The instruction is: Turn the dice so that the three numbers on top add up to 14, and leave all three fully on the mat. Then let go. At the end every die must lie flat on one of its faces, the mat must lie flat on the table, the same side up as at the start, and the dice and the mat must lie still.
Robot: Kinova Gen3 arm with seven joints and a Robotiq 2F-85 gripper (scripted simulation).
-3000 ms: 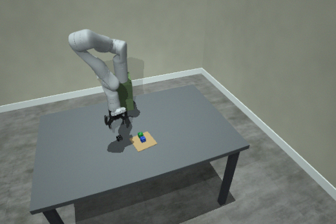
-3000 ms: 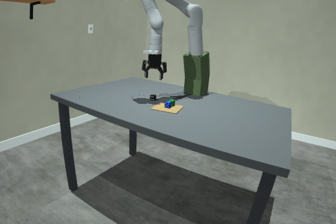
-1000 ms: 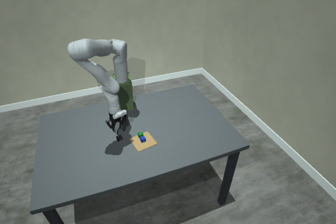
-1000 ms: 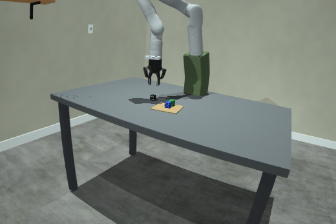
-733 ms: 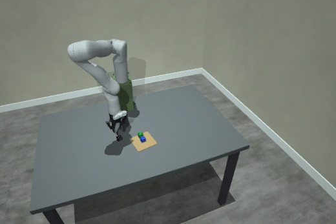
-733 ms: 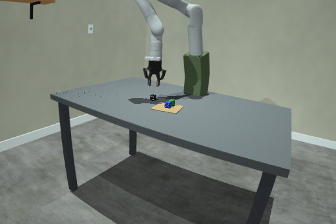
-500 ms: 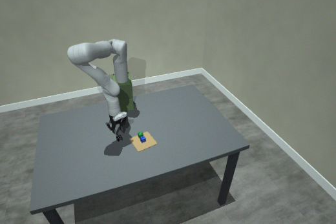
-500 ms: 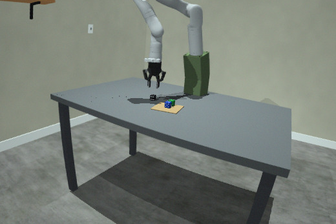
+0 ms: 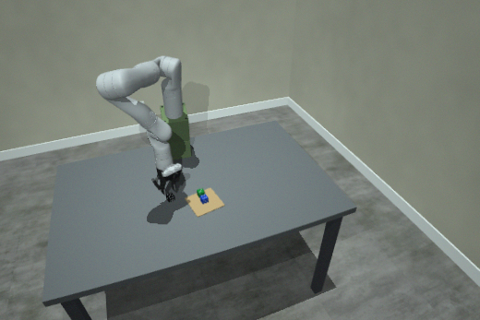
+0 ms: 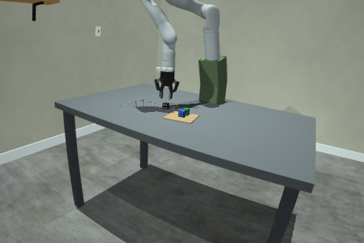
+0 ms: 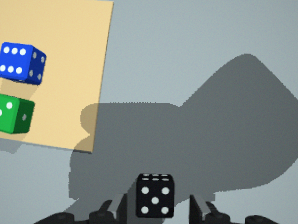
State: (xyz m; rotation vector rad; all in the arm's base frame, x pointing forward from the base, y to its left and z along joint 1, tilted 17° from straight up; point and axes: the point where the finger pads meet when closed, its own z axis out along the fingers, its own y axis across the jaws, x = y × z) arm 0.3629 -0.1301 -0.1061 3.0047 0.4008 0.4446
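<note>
Now: the black die 6 cm below my hand. The rest, counted from my hand: tan mat: 7 cm ahead, 14 cm to the left, 7 cm below; blue die: 7 cm ahead, 14 cm to the left, 5 cm below; green die: 3 cm ahead, 14 cm to the left, 5 cm below.
</note>
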